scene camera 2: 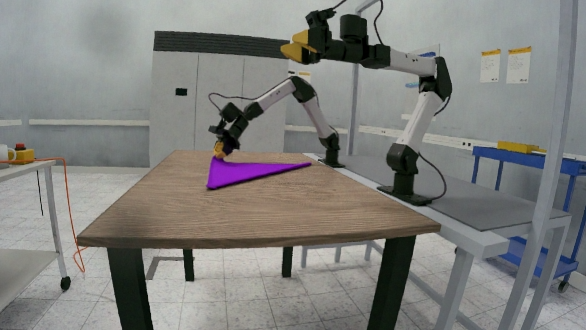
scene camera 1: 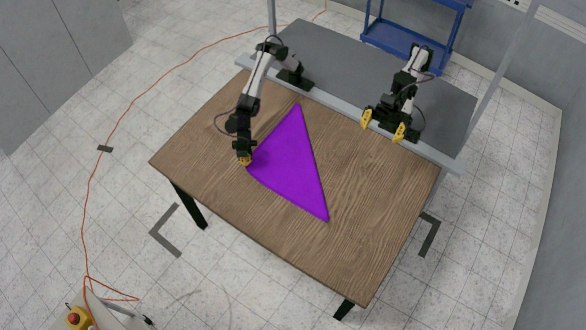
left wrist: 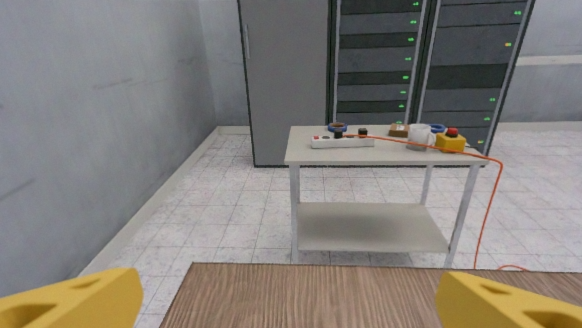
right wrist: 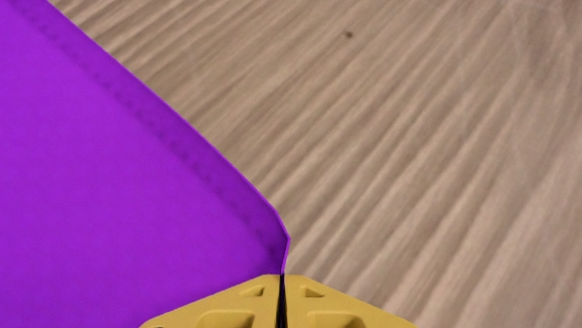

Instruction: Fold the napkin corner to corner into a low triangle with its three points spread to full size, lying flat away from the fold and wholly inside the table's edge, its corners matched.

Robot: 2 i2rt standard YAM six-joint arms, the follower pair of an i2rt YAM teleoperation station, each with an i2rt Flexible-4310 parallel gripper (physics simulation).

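The purple napkin [scene camera 1: 295,172] [scene camera 2: 235,172] [right wrist: 100,175] lies folded as a triangle on the wooden table [scene camera 1: 380,225] [scene camera 2: 280,215] [left wrist: 350,300] [right wrist: 425,150], inside its edges. Its long fold runs along the right side in scene camera 1. My right gripper [scene camera 1: 244,162] [scene camera 2: 218,151] [right wrist: 282,289] is shut on the napkin's corner opposite the fold, low at the table top; the cloth edge rises slightly into the fingertips. The gripper hides that corner's tip and whatever lies under it. My left gripper [scene camera 1: 382,131] [scene camera 2: 295,48] [left wrist: 289,282] is open and empty, high above the table's mount side.
A grey rail [scene camera 1: 340,107] and a dark grey surface [scene camera 1: 340,55] run along the arm bases. A blue cart [scene camera 1: 405,37] [scene camera 2: 532,162] stands behind them. A side table [left wrist: 385,155] with a mug [left wrist: 419,135] and power strip [left wrist: 345,141] stands apart, beyond the wooden table.
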